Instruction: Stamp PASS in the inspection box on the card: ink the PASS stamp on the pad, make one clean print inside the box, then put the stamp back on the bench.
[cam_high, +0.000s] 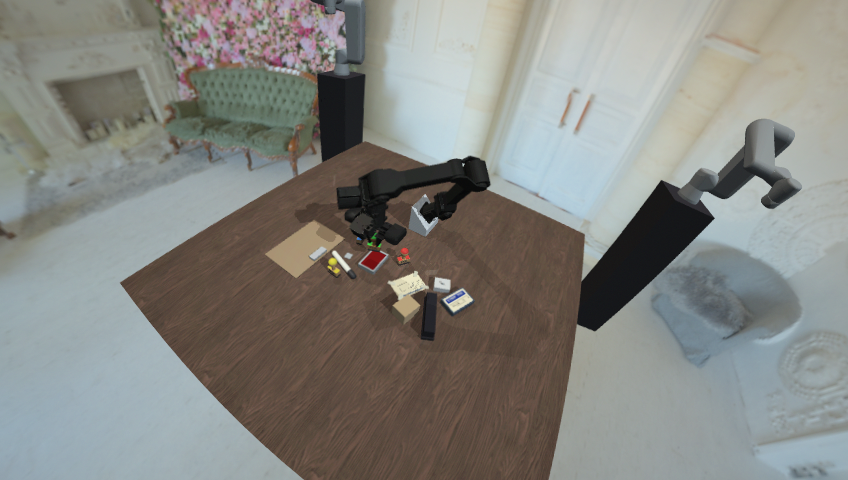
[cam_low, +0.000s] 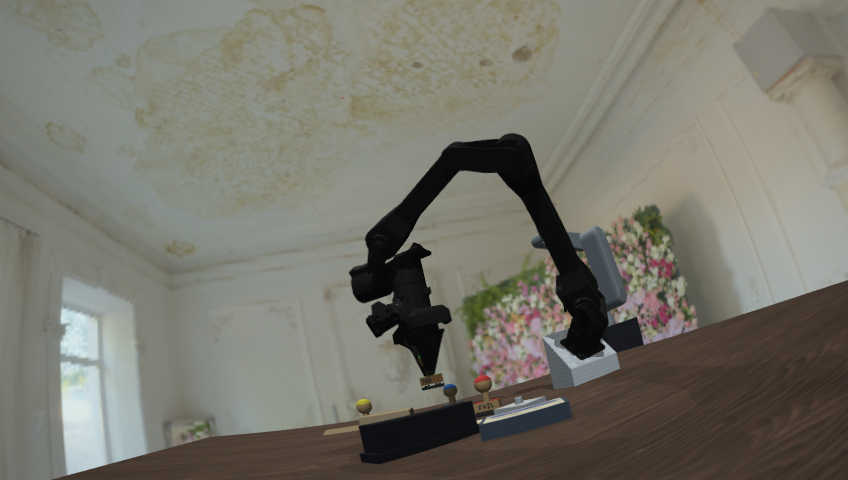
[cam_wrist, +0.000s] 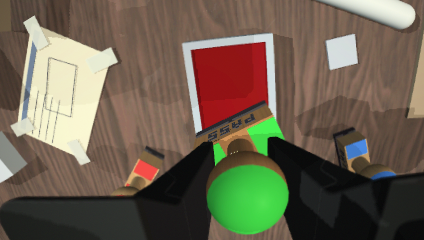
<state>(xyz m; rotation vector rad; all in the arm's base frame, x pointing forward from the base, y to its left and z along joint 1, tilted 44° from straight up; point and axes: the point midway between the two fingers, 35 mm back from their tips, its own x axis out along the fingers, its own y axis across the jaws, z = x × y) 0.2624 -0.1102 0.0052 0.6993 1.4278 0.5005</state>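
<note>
Right now my gripper tip is 3 cm short of the cream card, 14 cm to the right of it and 9 cm above it. Also, from my gripper tip: red ink pad 8 cm below; then green-knobbed stamp right at my gripper tip; then red-knobbed stamp 5 cm behind, 9 cm to the left, 7 cm below.
</note>
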